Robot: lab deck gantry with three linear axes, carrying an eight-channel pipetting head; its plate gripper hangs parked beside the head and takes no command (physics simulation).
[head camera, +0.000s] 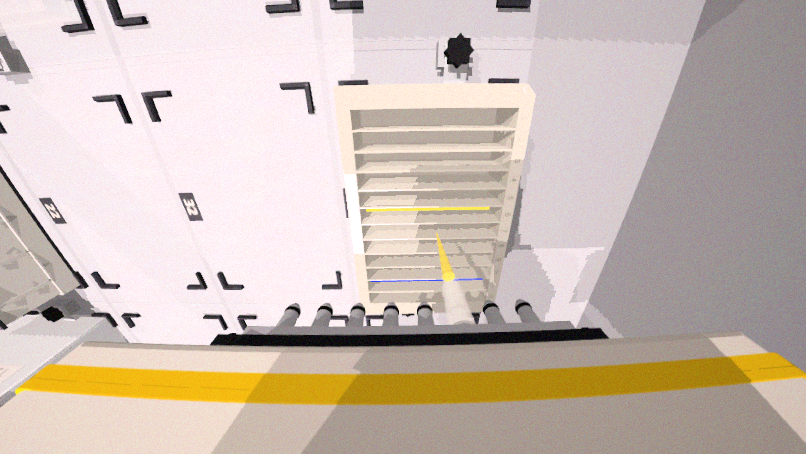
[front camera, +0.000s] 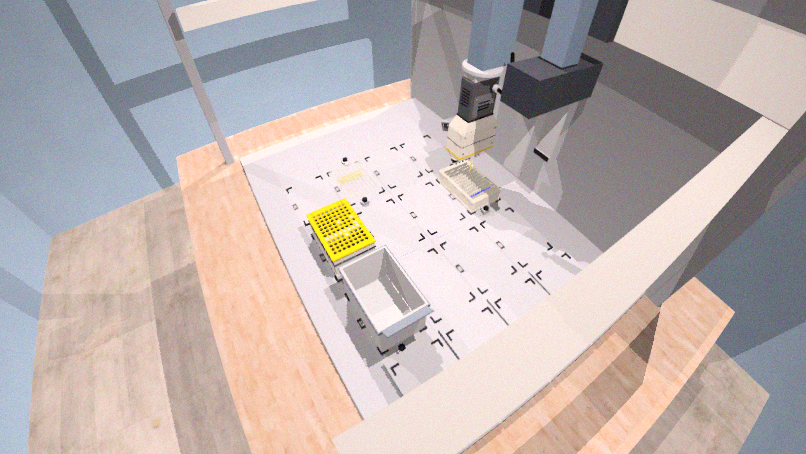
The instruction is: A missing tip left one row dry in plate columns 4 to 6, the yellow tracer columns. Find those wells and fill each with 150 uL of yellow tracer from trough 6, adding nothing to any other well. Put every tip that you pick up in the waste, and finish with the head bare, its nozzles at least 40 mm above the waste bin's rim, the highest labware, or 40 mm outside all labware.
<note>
In view: a pipette tip [head camera: 458,312] and a grey wall [head camera: 705,245].
The grey wall shows as well in the front camera view [front camera: 647,129].
</note>
